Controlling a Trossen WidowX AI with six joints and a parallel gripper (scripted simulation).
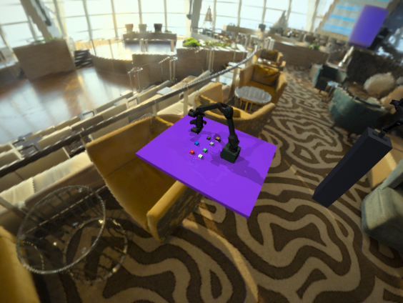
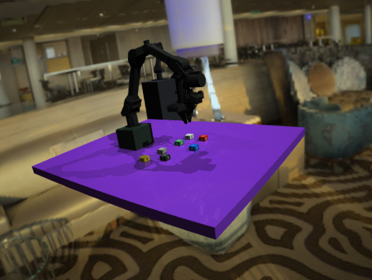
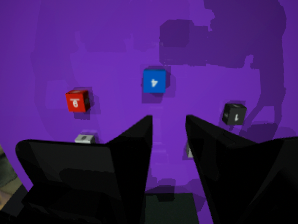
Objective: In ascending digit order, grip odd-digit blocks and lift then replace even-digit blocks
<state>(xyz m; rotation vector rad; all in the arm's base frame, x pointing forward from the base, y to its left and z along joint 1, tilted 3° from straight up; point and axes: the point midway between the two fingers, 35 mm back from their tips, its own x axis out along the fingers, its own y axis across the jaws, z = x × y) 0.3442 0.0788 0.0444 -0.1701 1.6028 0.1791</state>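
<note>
Right now my gripper tip is 1 cm to the right of the blue block and 12 cm above it. From my gripper tip the other things lie so: green block 12 cm behind, 3 cm to the left, 12 cm below; black block 2 cm behind, 14 cm to the right, 12 cm below; grey block 10 cm behind, 9 cm to the right, 12 cm below.
</note>
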